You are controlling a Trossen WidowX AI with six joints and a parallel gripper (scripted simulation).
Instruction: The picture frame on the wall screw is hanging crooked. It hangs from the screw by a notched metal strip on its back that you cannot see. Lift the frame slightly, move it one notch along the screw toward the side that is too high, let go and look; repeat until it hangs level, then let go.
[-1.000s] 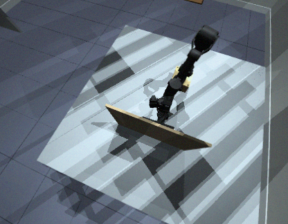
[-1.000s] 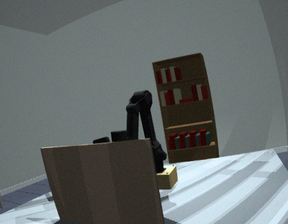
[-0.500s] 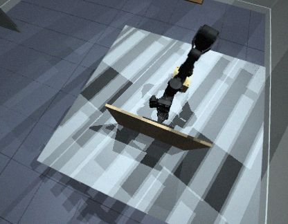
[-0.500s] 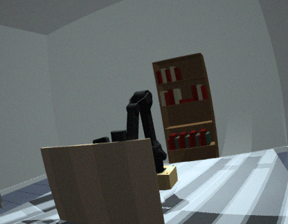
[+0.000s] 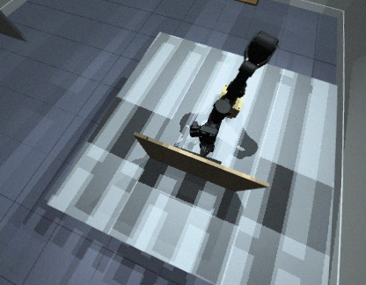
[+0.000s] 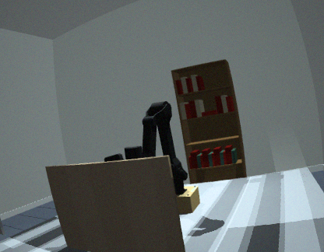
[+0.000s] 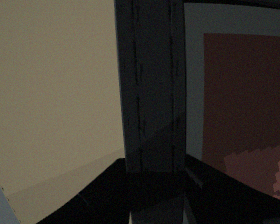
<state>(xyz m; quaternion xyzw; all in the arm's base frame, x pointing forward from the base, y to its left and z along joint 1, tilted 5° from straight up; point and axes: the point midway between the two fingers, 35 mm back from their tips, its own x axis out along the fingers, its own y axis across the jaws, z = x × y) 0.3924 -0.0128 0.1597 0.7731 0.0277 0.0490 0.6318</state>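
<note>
The picture frame is 5 cm below my gripper tip. Also, from my gripper tip: tan wall panel: 2 cm ahead, 1 cm to the right, 7 cm below.
</note>
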